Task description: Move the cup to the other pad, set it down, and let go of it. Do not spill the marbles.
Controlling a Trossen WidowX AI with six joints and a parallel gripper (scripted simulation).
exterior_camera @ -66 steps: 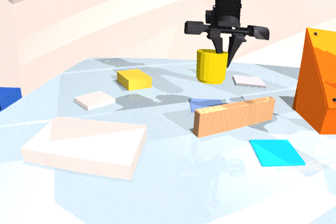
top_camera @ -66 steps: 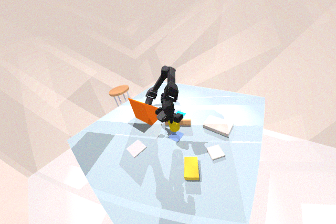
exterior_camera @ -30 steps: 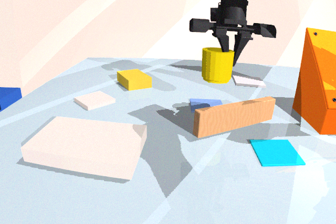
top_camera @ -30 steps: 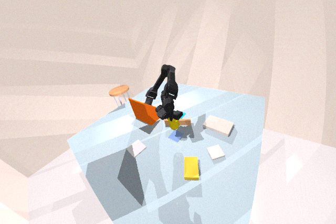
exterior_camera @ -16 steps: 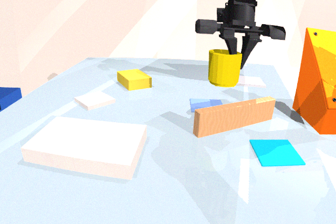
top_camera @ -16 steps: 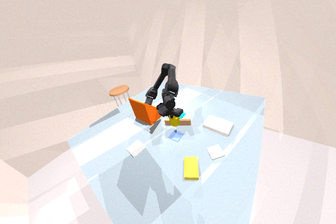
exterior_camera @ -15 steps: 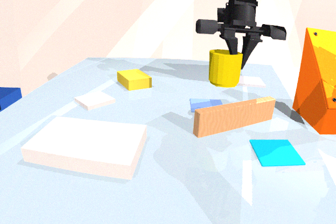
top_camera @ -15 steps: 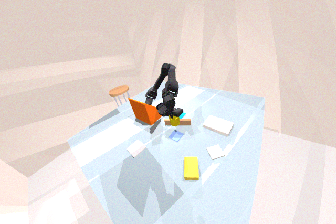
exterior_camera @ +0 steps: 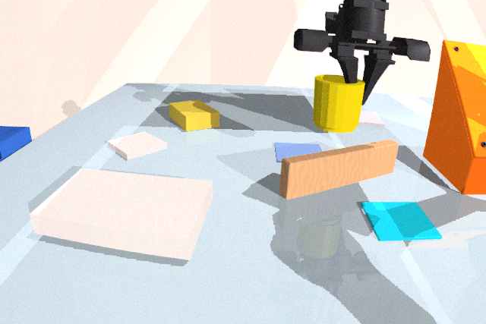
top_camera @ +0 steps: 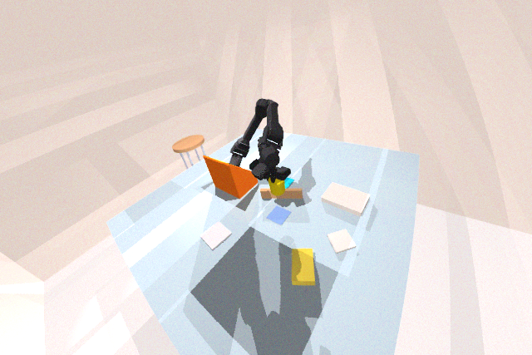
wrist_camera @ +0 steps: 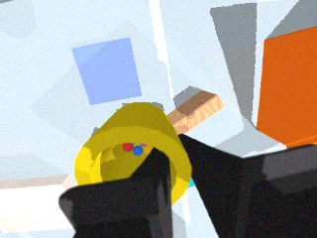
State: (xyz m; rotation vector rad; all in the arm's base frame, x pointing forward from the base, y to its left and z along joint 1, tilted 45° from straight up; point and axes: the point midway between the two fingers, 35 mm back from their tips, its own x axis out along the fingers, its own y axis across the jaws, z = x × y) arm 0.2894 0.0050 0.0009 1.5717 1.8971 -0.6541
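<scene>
My gripper tip is 4 cm short of the red marble, 2 cm to the right of it and 2 cm above it. From my gripper tip the other things lie so: wooden block (1 cm ahead, 4 cm to the left, 9 cm below); then yellow cup (2 cm ahead); then blue marble (3 cm ahead, 2 cm to the left, 2 cm below).
</scene>
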